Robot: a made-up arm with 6 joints. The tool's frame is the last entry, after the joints.
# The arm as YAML. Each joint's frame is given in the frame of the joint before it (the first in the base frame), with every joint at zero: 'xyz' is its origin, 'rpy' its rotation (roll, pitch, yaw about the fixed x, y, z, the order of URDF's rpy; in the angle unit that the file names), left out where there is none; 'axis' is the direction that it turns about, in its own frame. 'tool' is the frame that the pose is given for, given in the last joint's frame.
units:
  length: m
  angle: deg
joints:
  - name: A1
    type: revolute
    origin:
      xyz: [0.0, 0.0, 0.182]
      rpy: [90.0, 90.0, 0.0]
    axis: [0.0, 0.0, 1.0]
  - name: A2
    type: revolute
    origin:
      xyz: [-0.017, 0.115, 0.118]
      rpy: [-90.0, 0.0, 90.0]
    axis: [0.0, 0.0, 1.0]
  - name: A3
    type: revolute
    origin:
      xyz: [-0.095, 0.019, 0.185]
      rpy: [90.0, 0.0, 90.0]
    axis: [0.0, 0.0, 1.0]
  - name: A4
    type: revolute
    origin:
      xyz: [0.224, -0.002, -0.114]
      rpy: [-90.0, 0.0, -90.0]
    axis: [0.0, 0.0, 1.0]
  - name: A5
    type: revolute
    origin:
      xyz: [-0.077, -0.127, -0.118]
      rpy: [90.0, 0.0, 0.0]
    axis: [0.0, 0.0, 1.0]
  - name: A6
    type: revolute
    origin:
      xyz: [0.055, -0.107, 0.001]
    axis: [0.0, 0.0, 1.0]
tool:
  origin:
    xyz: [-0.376, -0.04, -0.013]
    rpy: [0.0, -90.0, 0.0]
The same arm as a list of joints. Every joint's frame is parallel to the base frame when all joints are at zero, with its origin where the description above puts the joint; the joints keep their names.
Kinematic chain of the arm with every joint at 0, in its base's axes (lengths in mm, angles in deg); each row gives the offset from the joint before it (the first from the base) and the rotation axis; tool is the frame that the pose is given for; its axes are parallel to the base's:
A1: xyz 0 0 182 axis -y
A2: xyz 115 -118 17 axis +z
A3: xyz -95 19 185 axis +x
A4: xyz -114 224 -2 axis +y
A5: xyz 127 -118 77 axis +x
A6: xyz 1 -107 -55 axis +x
tool: xyz -13 -40 376

